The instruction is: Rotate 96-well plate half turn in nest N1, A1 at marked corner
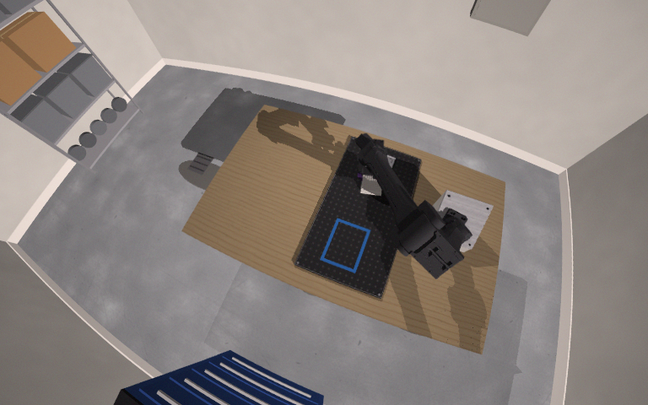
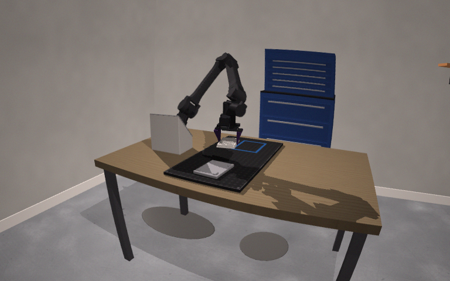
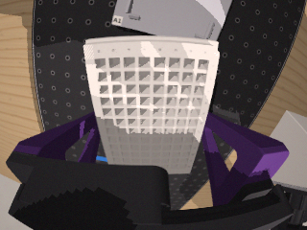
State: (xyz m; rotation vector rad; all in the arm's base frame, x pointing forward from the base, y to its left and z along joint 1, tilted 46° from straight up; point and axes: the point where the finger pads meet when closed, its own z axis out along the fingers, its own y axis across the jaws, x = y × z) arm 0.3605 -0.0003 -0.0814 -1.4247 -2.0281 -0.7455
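Now: the A1 label 60 mm ahead of my hand, 60 mm to the right of it and 80 mm below it. From my hand the other things lie so: grey plate nest N1: 140 mm to the right, 90 mm below; white 96-well plate: right at my hand.
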